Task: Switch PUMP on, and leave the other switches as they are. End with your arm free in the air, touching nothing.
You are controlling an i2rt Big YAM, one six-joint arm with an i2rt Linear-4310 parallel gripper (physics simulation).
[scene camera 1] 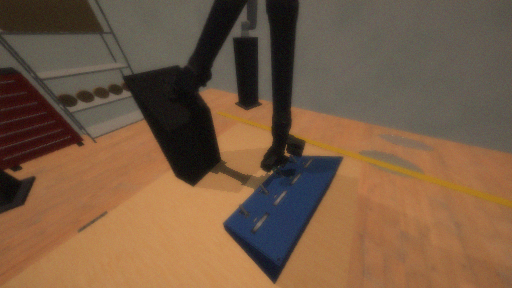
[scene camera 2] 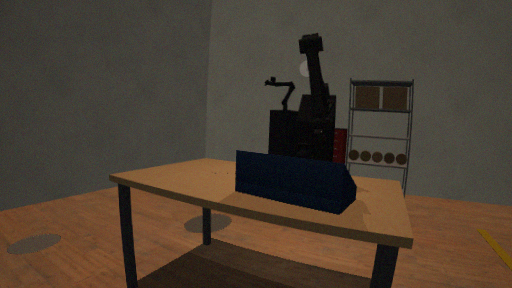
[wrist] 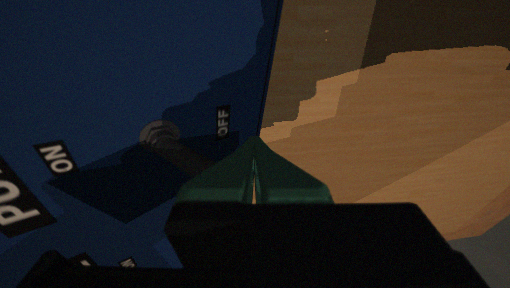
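Labels:
Blue switch panel: [wrist: 93,93] and [scene camera 1: 283,181] are the same spot on it.

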